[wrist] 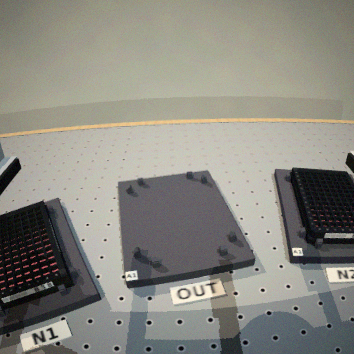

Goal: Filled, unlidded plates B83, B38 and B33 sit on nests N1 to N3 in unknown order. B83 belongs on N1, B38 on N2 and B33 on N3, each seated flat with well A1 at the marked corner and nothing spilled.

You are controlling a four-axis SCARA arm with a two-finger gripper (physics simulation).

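Places are measured from the arm's base along level axes (x ahead, y left, z up), in millimetres.
Pixels of known places: gripper, between the fingertips: (181, 138).
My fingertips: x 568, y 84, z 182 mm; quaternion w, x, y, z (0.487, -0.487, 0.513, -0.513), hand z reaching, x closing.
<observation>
For each thing: its middle in the pictures, then the offset to it from my fingertips. "*": a spot on its surface instead. Level surfaces: height alone.
- nest N1, middle of its body: (21, 254) 84 mm ahead, 164 mm left, 158 mm down
- nest N2, middle of its body: (329, 206) 139 mm ahead, 181 mm right, 158 mm down
- A1 tag, a spot on its surface: (297, 251) * 75 mm ahead, 113 mm right, 157 mm down
- empty dark OUT nest, middle of its body: (175, 214) 145 mm ahead, 3 mm left, 158 mm down
- perforated deck, height of its surface: 169 mm down
My gripper (181, 138) is open and empty, one fingertip at the left edge and one at the right edge of the view. A black plate (31, 250) with red in its wells sits on nest N1 (86, 292) at the left; part of it is cut off. Another black plate (330, 205) with reddish wells sits on nest N2 (284, 212) at the right, also partly cut off. Both look roughly level. Their labels are too blurred to read. Nest N2 has an A1 tag (297, 251) at its front left corner. Nest N3 does not show.
The empty dark OUT nest (175, 220) with small corner posts lies between the two nests, its A1 tag (131, 275) at front left. The perforated deck (195, 322) bears shadows. An orange line (175, 122) runs along the deck's far edge, before a plain wall.
</observation>
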